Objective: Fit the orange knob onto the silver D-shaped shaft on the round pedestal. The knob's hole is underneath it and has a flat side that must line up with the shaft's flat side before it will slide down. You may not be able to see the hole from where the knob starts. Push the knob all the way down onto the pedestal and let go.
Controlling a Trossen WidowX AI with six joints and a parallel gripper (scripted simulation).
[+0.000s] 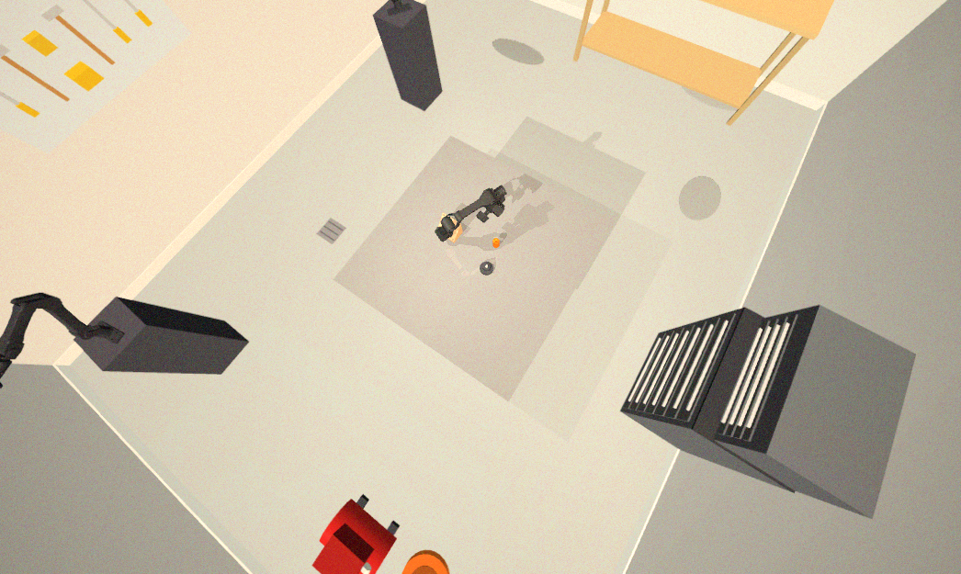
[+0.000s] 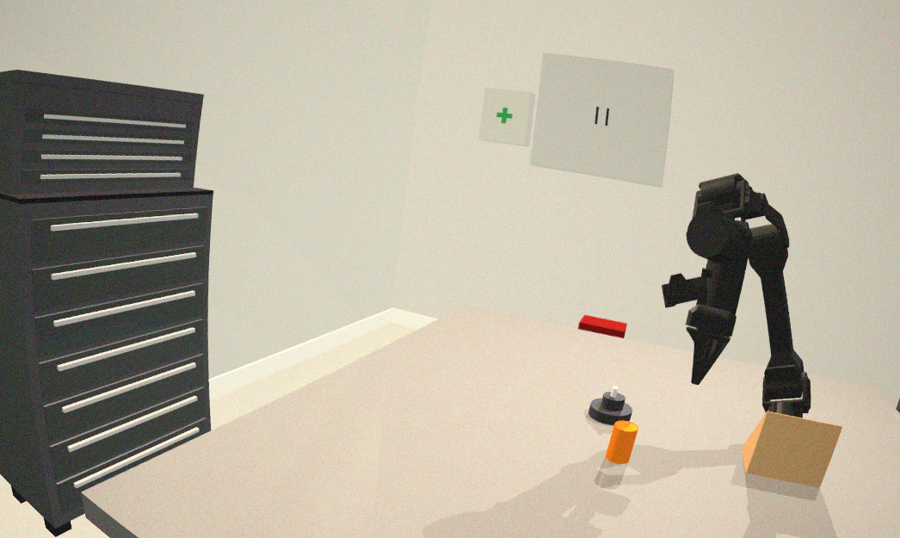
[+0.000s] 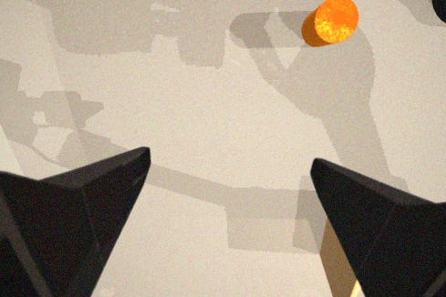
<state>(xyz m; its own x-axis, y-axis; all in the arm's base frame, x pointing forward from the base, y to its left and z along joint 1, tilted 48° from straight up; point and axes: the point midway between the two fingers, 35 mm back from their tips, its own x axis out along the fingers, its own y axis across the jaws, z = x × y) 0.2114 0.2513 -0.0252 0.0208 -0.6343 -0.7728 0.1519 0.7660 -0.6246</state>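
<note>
The orange knob is 150 mm below my gripper tip, 90 mm to the right of it and 80 mm ahead of it. From my gripper tip the other things lie so: dark round pedestal: 260 mm to the right, 160 mm below, 120 mm ahead.
</note>
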